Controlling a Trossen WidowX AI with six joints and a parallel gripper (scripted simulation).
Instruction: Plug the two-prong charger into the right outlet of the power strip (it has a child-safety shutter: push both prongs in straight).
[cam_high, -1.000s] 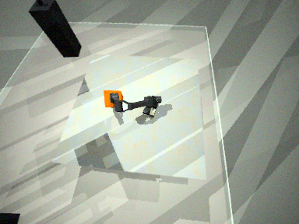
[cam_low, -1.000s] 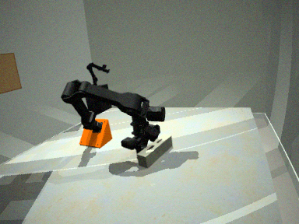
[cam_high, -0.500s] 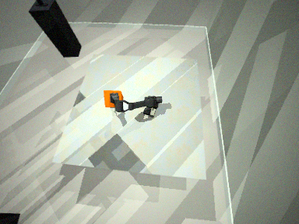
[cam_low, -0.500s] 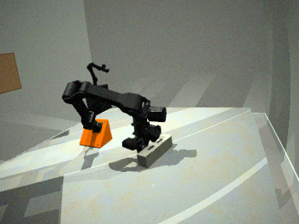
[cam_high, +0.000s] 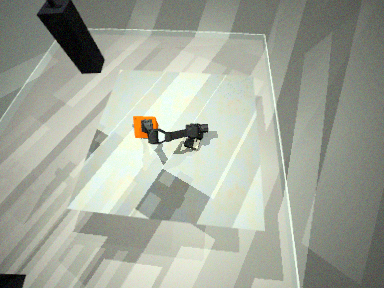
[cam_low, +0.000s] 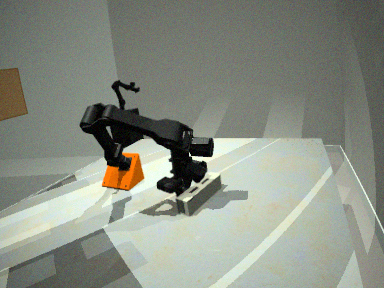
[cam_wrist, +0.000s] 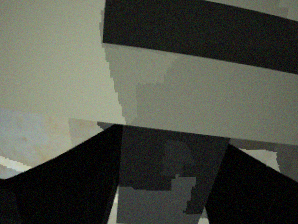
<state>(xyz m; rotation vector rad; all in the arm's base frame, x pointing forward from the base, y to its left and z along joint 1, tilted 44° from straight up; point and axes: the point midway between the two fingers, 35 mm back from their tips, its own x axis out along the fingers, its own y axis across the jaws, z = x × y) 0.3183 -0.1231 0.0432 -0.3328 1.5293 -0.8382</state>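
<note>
The two-prong charger is 2 cm ahead of my gripper tip, 1 cm to the right of it and 1 cm above it.
</note>
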